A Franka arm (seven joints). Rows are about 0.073 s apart.
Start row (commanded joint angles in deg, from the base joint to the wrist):
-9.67, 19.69, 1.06, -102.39, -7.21, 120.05, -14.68
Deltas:
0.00, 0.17, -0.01, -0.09, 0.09, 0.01, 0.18
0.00, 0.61, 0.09, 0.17, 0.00, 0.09, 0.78
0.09, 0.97, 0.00, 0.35, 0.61, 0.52, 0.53
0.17, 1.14, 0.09, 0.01, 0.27, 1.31, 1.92
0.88, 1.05, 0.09, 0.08, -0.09, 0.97, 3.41
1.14, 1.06, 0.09, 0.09, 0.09, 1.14, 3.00
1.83, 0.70, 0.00, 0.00, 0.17, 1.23, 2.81
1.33, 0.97, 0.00, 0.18, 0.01, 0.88, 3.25
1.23, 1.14, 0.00, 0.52, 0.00, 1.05, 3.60
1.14, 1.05, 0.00, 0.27, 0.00, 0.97, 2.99
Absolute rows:
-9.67, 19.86, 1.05, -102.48, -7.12, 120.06, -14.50
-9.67, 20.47, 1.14, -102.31, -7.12, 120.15, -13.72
-9.58, 21.44, 1.14, -101.96, -6.51, 120.67, -13.19
-9.41, 22.58, 1.23, -101.95, -6.24, 121.98, -11.27
-8.53, 23.63, 1.32, -101.87, -6.33, 122.95, -7.86
-7.39, 24.69, 1.41, -101.78, -6.24, 124.09, -4.86
-5.56, 25.39, 1.41, -101.78, -6.07, 125.32, -2.05
-4.23, 26.36, 1.41, -101.60, -6.06, 126.20, 1.20
-3.00, 27.50, 1.41, -101.08, -6.06, 127.25, 4.80
-1.86, 28.55, 1.41, -100.81, -6.06, 128.22, 7.79

